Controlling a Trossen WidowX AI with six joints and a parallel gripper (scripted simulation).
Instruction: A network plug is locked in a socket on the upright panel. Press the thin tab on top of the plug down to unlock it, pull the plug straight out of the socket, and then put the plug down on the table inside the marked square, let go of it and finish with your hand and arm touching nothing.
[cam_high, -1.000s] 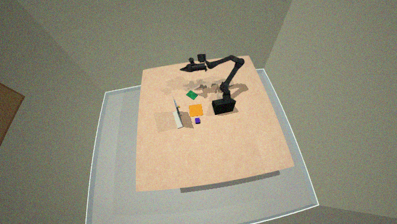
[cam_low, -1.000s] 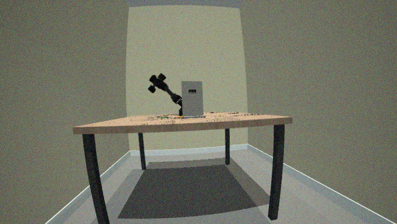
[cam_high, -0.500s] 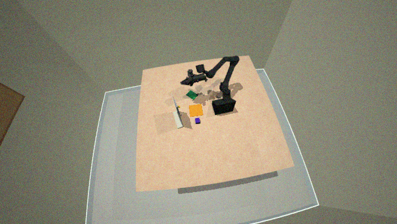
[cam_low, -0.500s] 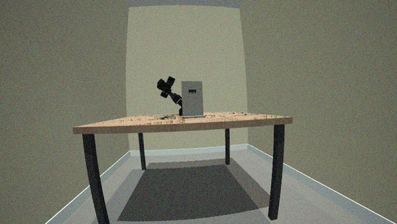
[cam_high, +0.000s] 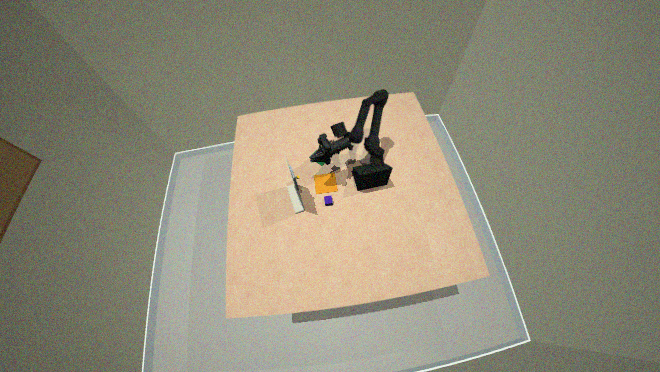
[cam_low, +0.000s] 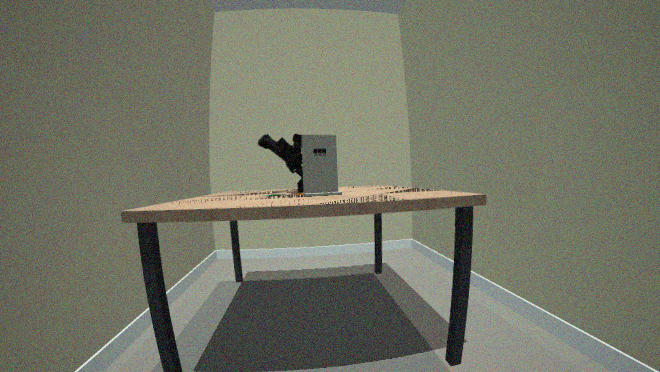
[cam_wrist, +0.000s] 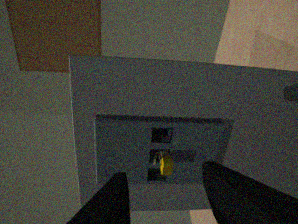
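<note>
My gripper tip is 8 cm to the right of the yellow plug, 8 cm short of it and 2 cm above it. The rest, counted from my gripper tip: upright grey panel (10 cm ahead, 9 cm below, 8 cm to the left); orange marked square (22 cm below, 6 cm behind, 2 cm to the left).
</note>
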